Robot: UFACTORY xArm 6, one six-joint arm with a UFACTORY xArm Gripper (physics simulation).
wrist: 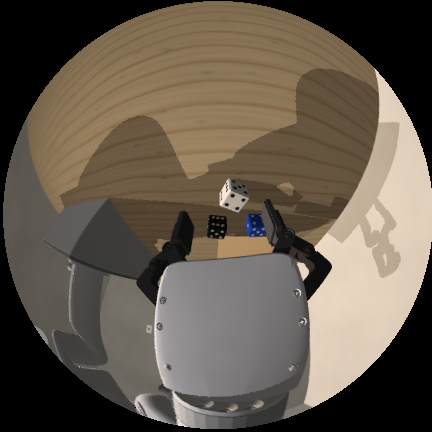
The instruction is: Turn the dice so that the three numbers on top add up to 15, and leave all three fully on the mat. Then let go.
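Places are measured from the arm's base along level axes (x right, y back, z down), in centimetres.
Where they show: gripper, fingertip midpoint: [225, 213]; arm's base, origin of the base link: [88, 265].
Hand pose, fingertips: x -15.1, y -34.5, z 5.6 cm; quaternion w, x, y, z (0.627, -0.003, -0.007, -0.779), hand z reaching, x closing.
Each offset is from my fingertips to the top centre of the thing. Level surfaces: height alone.
A white die @(dx -0.2, dy -1.2, dz +2.0 cm) [234, 195] with black pips sits turned at an angle, beyond the other two; a four-pip face shows toward the camera. A black die @(dx +6.6, dy +0.9, dz +2.0 cm) [217, 226] with white pips is nearer, left of centre. A blue die @(dx +5.9, dy -5.9, dz +2.0 cm) [256, 225] with white pips is to its right, close beside the right finger, which partly covers its edge. I cannot tell for sure which faces are on top. The orange-tan mat @(dx +17.7, dy -6.6, dz +4.6 cm) [242, 246] shows as a strip on the near side of the dice, mostly hidden by the gripper housing. My gripper [225, 213] is open, its fingers spread on either side of the dice.
The wooden table @(dz +5.0 cm) [200, 90] stretches far ahead, with large arm shadows across it. A dark grey block-shaped object [107, 235] stands at the left, with a grey arm-like part [86, 310] below it. A pale wall with shadows is at the right.
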